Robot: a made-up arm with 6 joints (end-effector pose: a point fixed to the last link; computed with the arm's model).
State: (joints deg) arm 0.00 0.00 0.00 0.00 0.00 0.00
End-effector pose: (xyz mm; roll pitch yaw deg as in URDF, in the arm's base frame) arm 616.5 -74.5 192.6 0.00 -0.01 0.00
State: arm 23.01 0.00 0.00 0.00 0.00 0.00
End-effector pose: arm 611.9 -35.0 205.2 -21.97 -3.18 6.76
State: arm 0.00 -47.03 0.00 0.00 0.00 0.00
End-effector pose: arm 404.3 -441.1 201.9 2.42 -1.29 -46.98
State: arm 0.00 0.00 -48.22 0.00 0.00 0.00
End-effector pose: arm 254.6 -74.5 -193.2 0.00 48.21 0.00
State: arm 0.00 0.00 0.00 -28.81 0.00 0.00
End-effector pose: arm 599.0 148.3 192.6 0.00 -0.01 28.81
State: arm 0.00 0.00 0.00 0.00 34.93 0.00
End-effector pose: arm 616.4 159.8 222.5 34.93 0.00 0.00
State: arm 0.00 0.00 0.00 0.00 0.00 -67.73
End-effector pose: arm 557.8 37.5 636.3 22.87 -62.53 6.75
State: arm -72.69 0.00 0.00 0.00 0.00 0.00
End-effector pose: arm 597.3 -129.6 83.5 68.22 21.01 -7.63
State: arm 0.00 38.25 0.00 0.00 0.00 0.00
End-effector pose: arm 540.8 264.6 173.9 -0.75 2.11 38.17
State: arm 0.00 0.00 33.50 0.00 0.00 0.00
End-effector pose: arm 631.4 -74.5 565.6 0.00 -33.51 0.00
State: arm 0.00 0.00 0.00 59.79 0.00 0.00
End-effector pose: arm 329.7 -418.3 192.6 0.00 -0.01 -59.79
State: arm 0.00 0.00 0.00 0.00 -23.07 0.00
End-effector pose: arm 616.5 -220.6 250.9 -23.07 -0.01 0.00
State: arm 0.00 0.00 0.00 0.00 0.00 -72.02
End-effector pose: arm 537.7 36.7 659.9 25.45 -66.50 5.58
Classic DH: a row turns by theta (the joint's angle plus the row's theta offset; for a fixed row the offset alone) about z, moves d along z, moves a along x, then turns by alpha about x. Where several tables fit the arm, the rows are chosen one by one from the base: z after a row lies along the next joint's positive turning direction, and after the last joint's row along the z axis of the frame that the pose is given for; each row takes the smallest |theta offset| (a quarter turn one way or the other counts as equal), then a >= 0, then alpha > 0; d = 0 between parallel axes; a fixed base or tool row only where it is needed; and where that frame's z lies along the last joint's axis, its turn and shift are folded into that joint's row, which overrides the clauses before.
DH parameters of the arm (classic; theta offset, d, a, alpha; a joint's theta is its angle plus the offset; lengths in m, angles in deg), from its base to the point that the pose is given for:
base (fixed): -78.5 0.2596 0.1441 74.72
joint 1: 3.19 -0.0877 -0.1151 -73.18
joint 2: 77.57 0.1768 -0.0761 92.68
joint 3: -2.14 -0.0068 0.1696 90
joint 4: 90 -0.1759 0.0078 90
joint 5: 73.02 0.062 0.209 -110.93
joint 6: 83.77 -0.1552 -0.35 -105.83
tool (fixed): 158.2 -0.2297 0 0

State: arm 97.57 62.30 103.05 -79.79 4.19 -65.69
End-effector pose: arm -523.2 -80.6 253.8 18.07 -38.95 -149.75
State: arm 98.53 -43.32 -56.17 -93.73 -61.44 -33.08
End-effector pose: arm 469.5 34.7 -178.3 -40.86 51.84 84.55
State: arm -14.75 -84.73 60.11 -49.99 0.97 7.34
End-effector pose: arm 359.4 -503.5 655.0 -36.45 -25.97 -36.21
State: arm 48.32 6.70 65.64 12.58 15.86 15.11
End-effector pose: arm 365.6 420.7 557.1 -38.97 -41.91 51.55
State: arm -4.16 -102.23 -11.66 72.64 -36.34 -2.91
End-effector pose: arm -385.9 159.4 291.3 -48.53 6.94 -174.10
